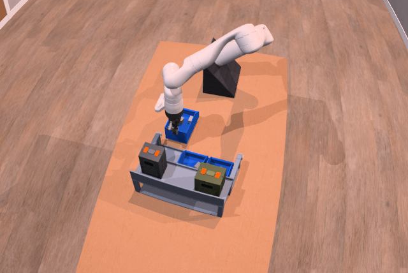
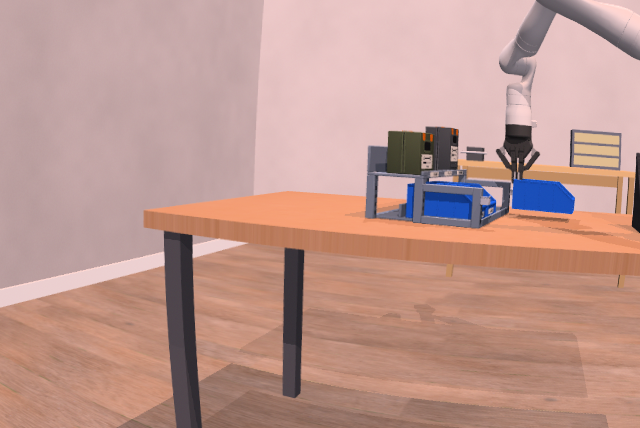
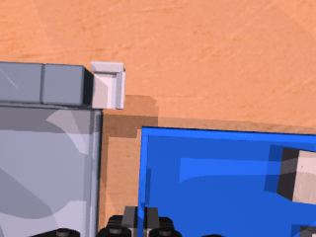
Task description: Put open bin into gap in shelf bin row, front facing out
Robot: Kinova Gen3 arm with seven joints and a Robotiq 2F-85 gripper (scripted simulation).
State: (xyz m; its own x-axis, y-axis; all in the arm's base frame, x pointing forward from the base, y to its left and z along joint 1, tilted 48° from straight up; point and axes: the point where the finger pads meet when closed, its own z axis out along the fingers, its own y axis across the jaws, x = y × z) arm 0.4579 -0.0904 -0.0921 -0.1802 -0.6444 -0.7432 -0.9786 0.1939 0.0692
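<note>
Now: hand 11 cm past the grey block and 6 cm above it. Round my hand: grey shelf 17 cm ahead, 8 cm to the left, 3 cm below; then dark grey box 22 cm ahead, 5 cm to the right, 6 cm above; then olive box 26 cm ahead, 18 cm to the left, 5 cm above.
</note>
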